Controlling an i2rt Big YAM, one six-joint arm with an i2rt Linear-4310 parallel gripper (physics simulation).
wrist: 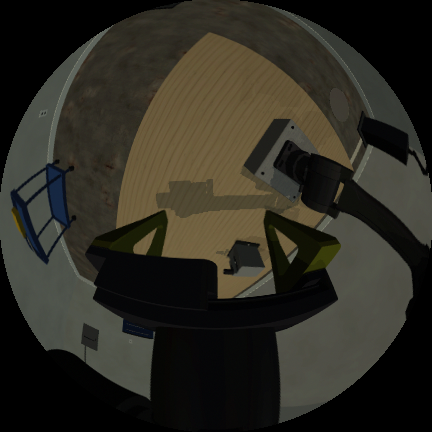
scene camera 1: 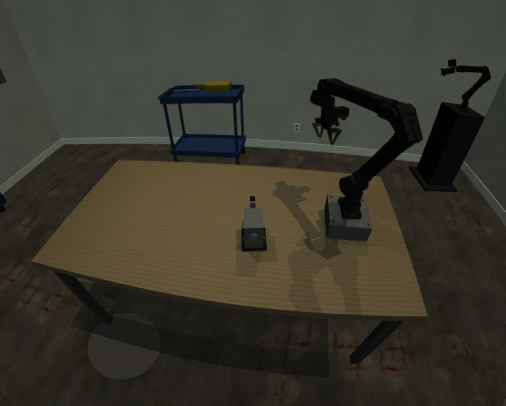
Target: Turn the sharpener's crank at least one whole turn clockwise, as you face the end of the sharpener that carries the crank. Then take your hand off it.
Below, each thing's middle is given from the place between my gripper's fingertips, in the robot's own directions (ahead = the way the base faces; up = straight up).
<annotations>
The sharpener (scene camera 1: 253,234) lies 310 mm ahead of my hand, 300 mm to the left of it and 230 mm below it.
</annotations>
